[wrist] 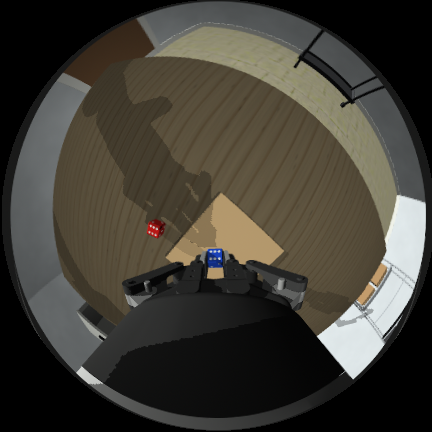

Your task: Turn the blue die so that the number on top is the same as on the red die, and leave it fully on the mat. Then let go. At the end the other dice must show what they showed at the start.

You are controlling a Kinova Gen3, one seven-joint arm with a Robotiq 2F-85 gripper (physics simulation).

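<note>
The blue die is between the fingertips of my gripper, which is shut on it. The face turned to the camera shows white pips in two rows, seemingly a six. The tan square mat is below and around the die in the view; whether the die touches it I cannot tell. The red die lies on the wooden table to the left of the mat, with a six-like face towards the camera; its upper face is too small to read surely. The black arm hides the near part of the mat.
The wooden table top stretches around the mat, with the arm's shadow across its left part. A grey drawer box shows beyond the table at the lower left. A white surface with tan boxes is at the right.
</note>
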